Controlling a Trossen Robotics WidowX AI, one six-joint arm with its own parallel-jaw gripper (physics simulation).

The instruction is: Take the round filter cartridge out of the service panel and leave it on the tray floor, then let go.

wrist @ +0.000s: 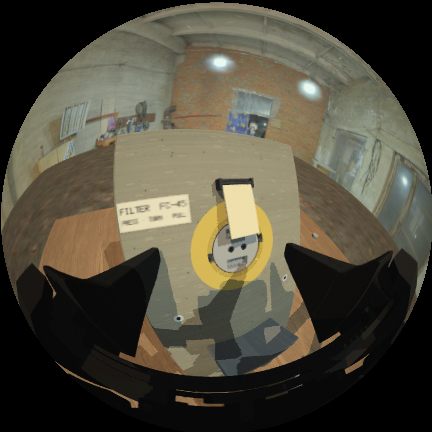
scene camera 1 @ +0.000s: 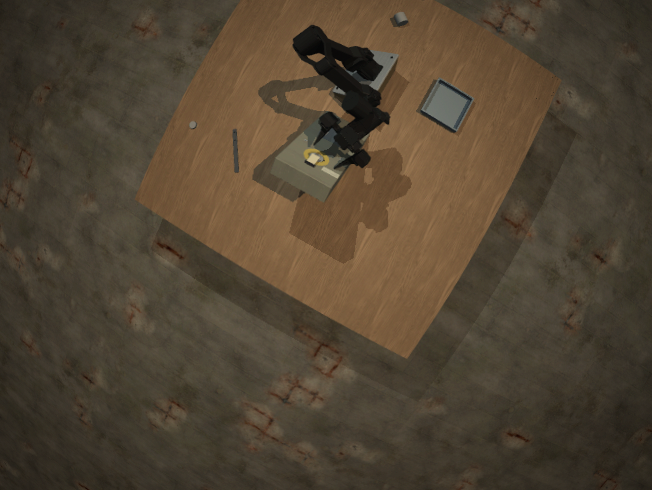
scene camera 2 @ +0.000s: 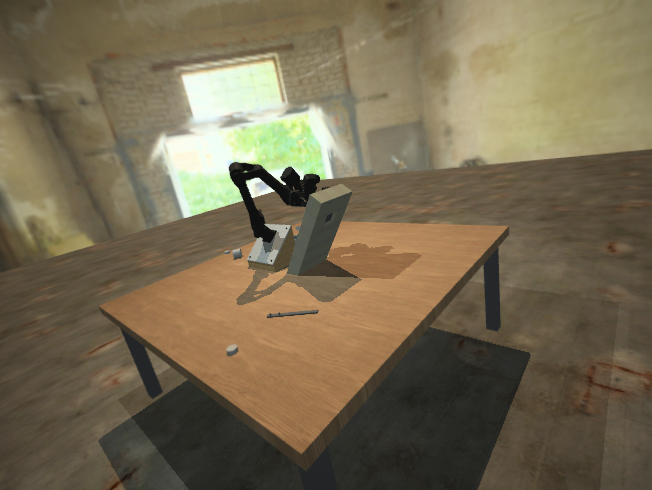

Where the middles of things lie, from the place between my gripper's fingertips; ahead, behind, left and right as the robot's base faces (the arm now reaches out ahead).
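White label (wrist: 133,215): from my hand, 30 mm ahead, 40 mm to the left, 20 mm above. Latch tab (wrist: 241,215): from my hand, 30 mm ahead, 20 mm to the right, 20 mm above. Round filter cartridge (wrist: 234,254): from my hand, 30 mm ahead, 20 mm to the right, 30 mm below. Grey tray (scene camera 1: 446,104): from my hand, far behind, a fair way to the left, far below.
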